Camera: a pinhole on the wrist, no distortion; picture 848 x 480 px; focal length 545.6 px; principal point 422.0 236.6 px. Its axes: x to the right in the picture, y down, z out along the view. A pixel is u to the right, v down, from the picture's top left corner.
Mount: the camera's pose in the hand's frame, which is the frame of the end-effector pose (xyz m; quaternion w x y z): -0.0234 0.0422 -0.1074 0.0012 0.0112 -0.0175 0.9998
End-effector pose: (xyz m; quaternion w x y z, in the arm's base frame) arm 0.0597 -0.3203 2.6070 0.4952 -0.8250 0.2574 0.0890
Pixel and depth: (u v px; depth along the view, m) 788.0 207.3 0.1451
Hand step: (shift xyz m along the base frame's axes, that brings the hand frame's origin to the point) -0.1188 0.0571 -0.0074
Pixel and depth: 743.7 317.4 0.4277
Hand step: -0.1735 0.3820 -0.0253
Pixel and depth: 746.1 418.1 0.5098
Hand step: -0.1508 0.5082 0.0392
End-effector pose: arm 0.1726 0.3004 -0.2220 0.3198 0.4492 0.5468 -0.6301
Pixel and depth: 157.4 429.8 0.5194
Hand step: -0.3236 -0.3372 -0.1555
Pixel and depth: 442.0 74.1 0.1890
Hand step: 0.0742 -0.1020 -0.0133
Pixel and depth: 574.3 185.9 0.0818
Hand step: 0.0648 0.0111 0.0218
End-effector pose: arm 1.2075 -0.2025 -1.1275 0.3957 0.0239 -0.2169 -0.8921
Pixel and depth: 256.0 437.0 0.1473
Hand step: -0.0366 0.0061 0.0296
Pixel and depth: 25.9 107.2 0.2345
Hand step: -0.0691 -0.1159 0.1690
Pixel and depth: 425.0 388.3 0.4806
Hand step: -0.1434 0.2109 0.2872
